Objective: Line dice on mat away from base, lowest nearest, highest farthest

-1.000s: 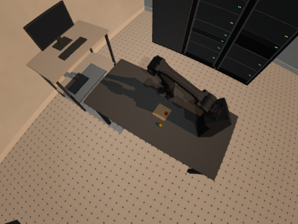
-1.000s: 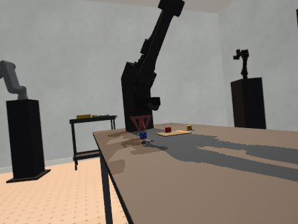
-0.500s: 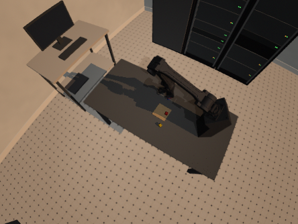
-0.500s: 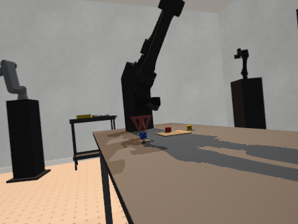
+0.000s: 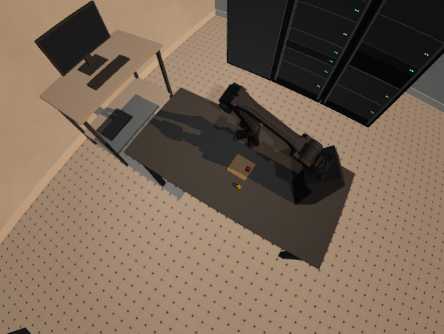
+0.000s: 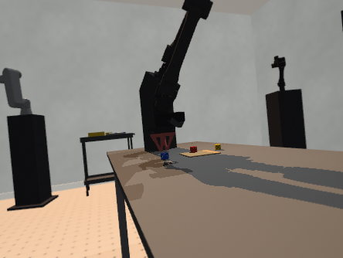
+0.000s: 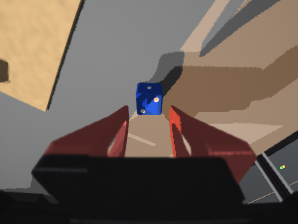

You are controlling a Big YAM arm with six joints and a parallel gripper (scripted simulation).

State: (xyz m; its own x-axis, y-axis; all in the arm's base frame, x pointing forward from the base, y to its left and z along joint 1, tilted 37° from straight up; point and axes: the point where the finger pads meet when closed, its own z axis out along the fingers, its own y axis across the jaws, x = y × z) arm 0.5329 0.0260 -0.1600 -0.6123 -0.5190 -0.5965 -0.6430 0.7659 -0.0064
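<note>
Right now my hand is 3 cm above the blue die. Round my hand: tan mat: 15 cm to the left, 5 cm behind, 4 cm below; then yellow die: 26 cm to the left, 14 cm behind, 3 cm below; then red die: 14 cm to the left, 10 cm behind, 3 cm below.
</note>
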